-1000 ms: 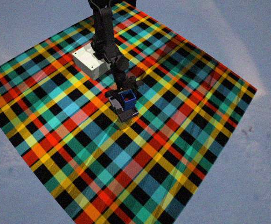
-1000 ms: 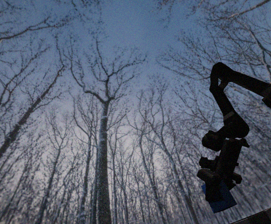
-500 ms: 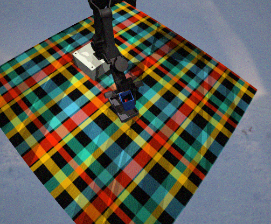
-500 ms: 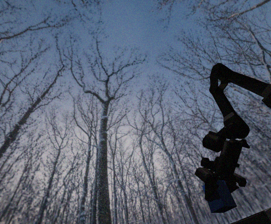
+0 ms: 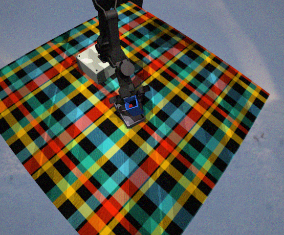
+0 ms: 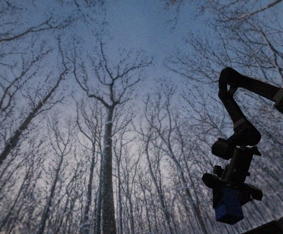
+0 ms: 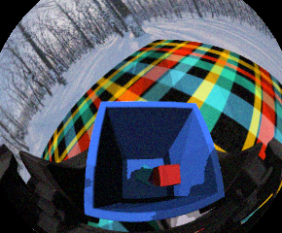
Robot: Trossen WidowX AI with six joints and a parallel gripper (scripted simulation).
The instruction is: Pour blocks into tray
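Now: gripper tip 40 mm past the red block. The rest, counted from my gripper tip: blue square cup: 20 mm to the left, 20 mm behind, 10 mm below.
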